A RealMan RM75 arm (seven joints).
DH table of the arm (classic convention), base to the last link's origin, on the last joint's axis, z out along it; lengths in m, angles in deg. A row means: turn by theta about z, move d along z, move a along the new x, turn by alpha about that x. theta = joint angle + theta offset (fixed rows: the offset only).
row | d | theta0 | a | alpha
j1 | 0.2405 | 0 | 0 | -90
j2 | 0 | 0 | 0 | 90
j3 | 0.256 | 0 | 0 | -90
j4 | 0 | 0 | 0 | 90
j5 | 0.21 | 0 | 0 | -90
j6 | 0 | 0 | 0 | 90
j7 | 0.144 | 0 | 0 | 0
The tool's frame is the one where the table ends.
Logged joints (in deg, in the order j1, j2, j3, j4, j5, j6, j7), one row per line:
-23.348, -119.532, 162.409, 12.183, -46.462, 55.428, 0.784
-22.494, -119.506, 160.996, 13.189, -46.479, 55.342, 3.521
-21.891, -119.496, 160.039, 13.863, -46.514, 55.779, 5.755
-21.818, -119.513, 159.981, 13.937, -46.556, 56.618, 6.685
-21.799, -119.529, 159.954, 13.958, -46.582, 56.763, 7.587
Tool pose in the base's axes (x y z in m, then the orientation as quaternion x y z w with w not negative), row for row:
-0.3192, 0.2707, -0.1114, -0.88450, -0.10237, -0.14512, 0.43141
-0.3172, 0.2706, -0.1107, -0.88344, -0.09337, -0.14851, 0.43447
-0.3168, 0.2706, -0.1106, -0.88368, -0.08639, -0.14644, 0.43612
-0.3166, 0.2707, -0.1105, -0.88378, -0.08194, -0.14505, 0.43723
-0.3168, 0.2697, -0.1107, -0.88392, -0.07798, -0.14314, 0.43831
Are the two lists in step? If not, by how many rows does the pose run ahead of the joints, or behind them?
The pose runs 2 rows ahead of the joints: the pose in row i belongs to the joints in row i + 2.
